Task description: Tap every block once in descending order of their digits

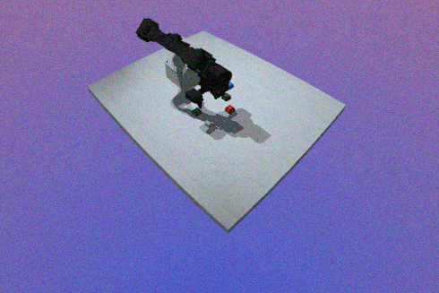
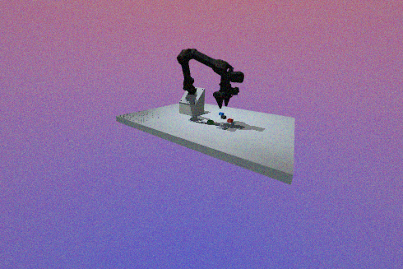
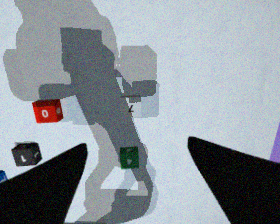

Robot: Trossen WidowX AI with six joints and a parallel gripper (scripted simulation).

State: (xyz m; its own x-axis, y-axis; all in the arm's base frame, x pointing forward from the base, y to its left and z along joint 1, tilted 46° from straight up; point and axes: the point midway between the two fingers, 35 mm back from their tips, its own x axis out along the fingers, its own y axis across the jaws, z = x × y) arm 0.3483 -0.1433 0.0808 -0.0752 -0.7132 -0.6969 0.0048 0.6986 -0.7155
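My gripper tip is 260 mm to the right of the blue block, 120 mm past it and 120 mm above it. From my gripper tip the other things lie so: red block: 130 mm to the left, 120 mm below; black block: 180 mm to the left, 120 mm below, 70 mm behind; green block: 120 mm below, 90 mm behind, 10 mm to the left.
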